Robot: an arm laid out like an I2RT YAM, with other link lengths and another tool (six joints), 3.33 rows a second.
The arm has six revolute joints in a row. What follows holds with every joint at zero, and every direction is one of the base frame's. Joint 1 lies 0.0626 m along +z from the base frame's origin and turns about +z. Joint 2 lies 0.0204 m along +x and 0.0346 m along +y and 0.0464 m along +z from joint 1 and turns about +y. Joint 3 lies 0.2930 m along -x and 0.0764 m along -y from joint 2 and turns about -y. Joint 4 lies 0.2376 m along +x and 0.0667 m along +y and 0.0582 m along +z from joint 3 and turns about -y. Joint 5 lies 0.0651 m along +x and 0.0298 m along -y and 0.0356 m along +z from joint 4 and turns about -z. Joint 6 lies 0.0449 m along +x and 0.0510 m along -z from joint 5 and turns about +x. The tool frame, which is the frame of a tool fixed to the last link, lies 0.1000 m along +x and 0.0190 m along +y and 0.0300 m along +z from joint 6; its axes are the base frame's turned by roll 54.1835, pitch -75.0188 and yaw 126.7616 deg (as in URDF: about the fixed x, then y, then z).
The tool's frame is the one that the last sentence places.
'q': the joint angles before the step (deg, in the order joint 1, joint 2, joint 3, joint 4, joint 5, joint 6). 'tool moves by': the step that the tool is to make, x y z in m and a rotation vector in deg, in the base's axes. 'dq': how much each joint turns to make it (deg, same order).
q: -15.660 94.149 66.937 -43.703 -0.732 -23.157
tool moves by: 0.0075 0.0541 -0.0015 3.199 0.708 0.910
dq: 9.354 0.269 -0.044 -0.866 -0.175 8.961
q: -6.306 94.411 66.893 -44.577 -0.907 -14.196
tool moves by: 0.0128 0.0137 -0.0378 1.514 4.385 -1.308
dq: 2.630 6.924 -0.016 2.504 -0.021 4.094
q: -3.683 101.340 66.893 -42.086 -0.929 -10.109
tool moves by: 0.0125 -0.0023 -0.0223 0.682 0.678 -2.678
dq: -0.042 4.221 -0.056 3.601 -0.021 2.712
